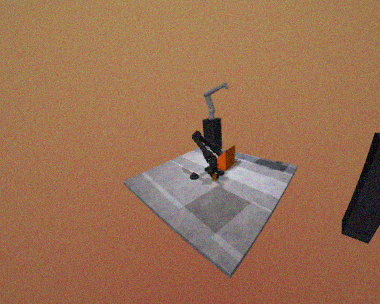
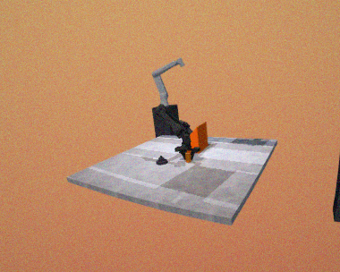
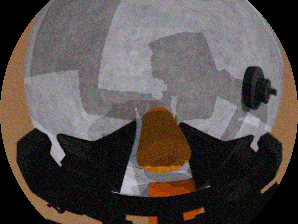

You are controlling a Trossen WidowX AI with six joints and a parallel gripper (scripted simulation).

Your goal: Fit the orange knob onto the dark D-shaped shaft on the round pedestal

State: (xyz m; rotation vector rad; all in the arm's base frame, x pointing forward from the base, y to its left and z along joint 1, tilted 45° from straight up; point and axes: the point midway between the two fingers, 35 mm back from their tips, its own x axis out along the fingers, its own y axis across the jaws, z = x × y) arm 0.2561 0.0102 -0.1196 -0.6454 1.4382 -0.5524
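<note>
Now: the dark pedestal 190 mm to the right of my gripper tip, 80 mm ahead of it and 20 mm above it. Also, from my gripper tip: orange knob: 20 mm above.
</note>
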